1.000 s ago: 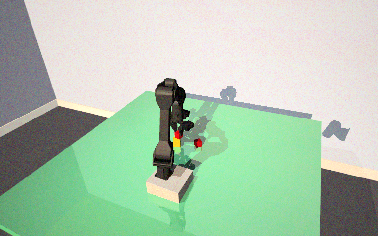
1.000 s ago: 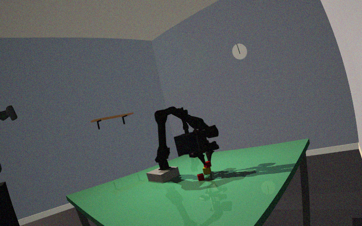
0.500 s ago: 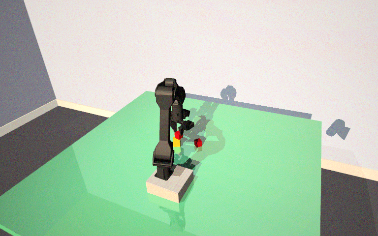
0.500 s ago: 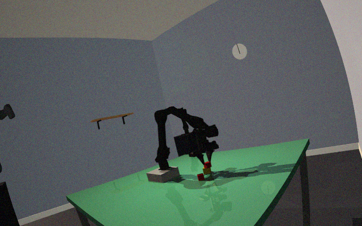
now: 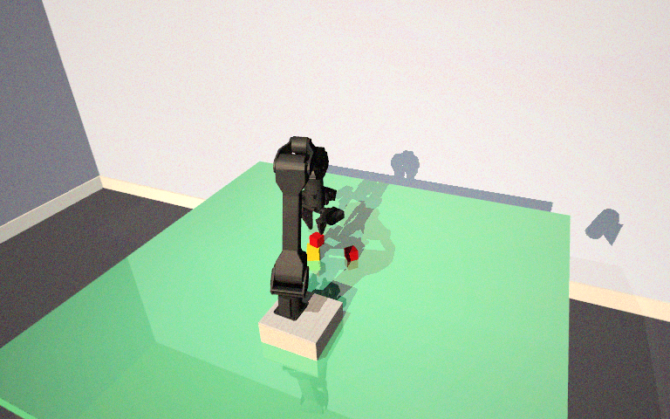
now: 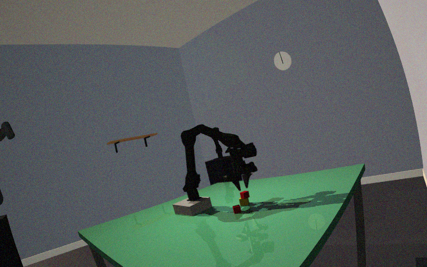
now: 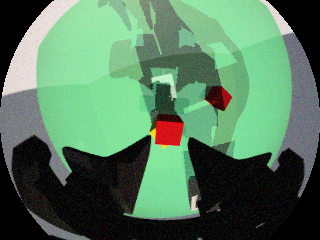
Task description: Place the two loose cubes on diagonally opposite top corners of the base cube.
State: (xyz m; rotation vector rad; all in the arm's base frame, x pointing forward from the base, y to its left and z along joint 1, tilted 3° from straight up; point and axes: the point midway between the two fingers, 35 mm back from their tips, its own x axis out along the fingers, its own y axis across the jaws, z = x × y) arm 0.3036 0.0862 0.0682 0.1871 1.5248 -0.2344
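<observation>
Now: the yellow base cube 7 cm below my gripper tip, 2 cm behind it and 1 cm to the left of it.
</observation>
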